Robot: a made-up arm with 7 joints. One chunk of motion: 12 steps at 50 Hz.
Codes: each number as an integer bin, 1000 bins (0 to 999) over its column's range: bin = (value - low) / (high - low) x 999, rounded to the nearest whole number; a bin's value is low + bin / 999 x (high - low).
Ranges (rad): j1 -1.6..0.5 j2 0..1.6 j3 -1.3..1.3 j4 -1.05..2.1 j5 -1.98..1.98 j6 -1.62..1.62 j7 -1.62..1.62
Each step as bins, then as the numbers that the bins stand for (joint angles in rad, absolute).
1 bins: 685 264 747 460 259 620 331
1 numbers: -0.1601 0.4228 0.6441 0.4005 -0.9533 0.3908 -0.5465
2 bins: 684 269 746 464 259 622 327
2 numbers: -0.1622 0.4308 0.6415 0.4131 -0.9533 0.3973 -0.5595
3 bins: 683 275 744 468 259 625 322
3 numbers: -0.1643 0.4404 0.6363 0.4257 -0.9533 0.4070 -0.5757
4 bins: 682 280 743 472 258 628 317
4 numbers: -0.1664 0.4484 0.6337 0.4383 -0.9573 0.4168 -0.5919
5 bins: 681 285 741 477 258 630 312
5 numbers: -0.1685 0.4565 0.6285 0.4541 -0.9573 0.4232 -0.6081
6 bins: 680 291 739 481 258 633 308
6 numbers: -0.1706 0.4661 0.6233 0.4667 -0.9573 0.4330 -0.6211
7 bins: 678 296 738 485 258 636 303
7 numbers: -0.1748 0.4741 0.6207 0.4793 -0.9573 0.4427 -0.6373
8 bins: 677 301 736 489 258 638 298
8 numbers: -0.1769 0.4821 0.6155 0.4919 -0.9573 0.4492 -0.6535
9 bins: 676 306 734 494 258 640 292
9 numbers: -0.1790 0.4901 0.6103 0.5077 -0.9573 0.4557 -0.6730
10 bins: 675 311 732 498 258 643 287
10 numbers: -0.1811 0.4981 0.6051 0.5203 -0.9573 0.4654 -0.6892
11 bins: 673 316 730 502 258 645 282
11 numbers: -0.1853 0.5061 0.5999 0.5329 -0.9573 0.4719 -0.7054
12 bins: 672 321 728 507 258 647 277
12 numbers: -0.1874 0.5141 0.5947 0.5486 -0.9573 0.4784 -0.7216
